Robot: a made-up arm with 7 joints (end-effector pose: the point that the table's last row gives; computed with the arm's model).
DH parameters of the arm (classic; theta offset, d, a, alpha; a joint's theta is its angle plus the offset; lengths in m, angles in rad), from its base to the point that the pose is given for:
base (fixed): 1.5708 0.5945 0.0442 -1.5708
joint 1: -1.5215 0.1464 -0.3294 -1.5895
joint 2: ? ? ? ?
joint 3: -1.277 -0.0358 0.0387 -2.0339
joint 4: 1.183 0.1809 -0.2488 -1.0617
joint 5: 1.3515 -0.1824 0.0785 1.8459
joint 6: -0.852 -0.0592 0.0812 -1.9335
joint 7: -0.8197 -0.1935 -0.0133 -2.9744
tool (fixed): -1.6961 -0.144 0 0
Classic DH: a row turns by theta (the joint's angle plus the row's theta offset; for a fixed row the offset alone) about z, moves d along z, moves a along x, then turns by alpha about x.
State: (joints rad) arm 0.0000 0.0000 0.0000 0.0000 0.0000 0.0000 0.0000
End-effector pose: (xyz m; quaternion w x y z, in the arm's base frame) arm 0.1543 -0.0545 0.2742 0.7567 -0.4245 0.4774 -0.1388
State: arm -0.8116 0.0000 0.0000 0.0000 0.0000 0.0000 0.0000
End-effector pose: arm 0.1543 0.2086 0.3024 0.8628 -0.0914 0.4934 0.0609
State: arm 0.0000 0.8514 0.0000 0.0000 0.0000 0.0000 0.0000
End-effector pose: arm 0.0547 -0.0640 0.0455 0.4928 -0.4283 0.7565 0.0370
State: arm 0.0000 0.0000 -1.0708 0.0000 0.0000 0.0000 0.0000
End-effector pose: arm 0.1345 0.0391 0.1448 0.4049 -0.8037 0.4345 -0.0364
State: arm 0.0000 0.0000 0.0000 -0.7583 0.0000 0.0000 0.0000
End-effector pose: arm -0.0142 -0.2300 0.2742 0.6516 -0.2177 0.6006 -0.4090
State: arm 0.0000 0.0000 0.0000 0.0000 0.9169 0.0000 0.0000
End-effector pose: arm 0.2134 -0.0821 0.3285 0.6898 -0.6838 0.1167 -0.2074
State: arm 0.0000 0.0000 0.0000 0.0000 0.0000 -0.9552 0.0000
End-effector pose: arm 0.1610 -0.0559 0.3394 0.9363 -0.2011 0.1215 -0.2610
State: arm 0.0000 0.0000 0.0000 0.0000 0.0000 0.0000 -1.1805
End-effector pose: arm 0.1745 -0.0759 0.2660 0.6713 -0.1619 0.6336 0.3488
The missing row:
joint 2: 0.5415 -0.0087 0.0085 -2.0007
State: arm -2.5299 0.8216 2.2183 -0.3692 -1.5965 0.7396 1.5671
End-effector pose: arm -0.1949 0.4450 0.7312 0.4116 -0.6145 -0.2768 -0.6135
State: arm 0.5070 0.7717 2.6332 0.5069 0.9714 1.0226 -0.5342
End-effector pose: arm -0.2346 -0.5329 0.3647 0.7095 0.0451 0.5355 -0.4559
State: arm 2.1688 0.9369 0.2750 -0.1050 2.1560 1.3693 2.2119
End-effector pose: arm 0.1781 -0.1548 1.1351 0.6212 0.2146 0.4851 -0.5769
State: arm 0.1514 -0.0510 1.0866 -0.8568 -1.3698 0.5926 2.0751
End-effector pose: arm -0.0590 -0.1884 0.3165 0.4343 0.0119 0.8350 -0.3376
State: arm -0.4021 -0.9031 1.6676 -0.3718 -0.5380 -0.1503 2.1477
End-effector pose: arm 0.0241 -0.0496 0.2798 0.3819 0.4414 0.6964 -0.4176
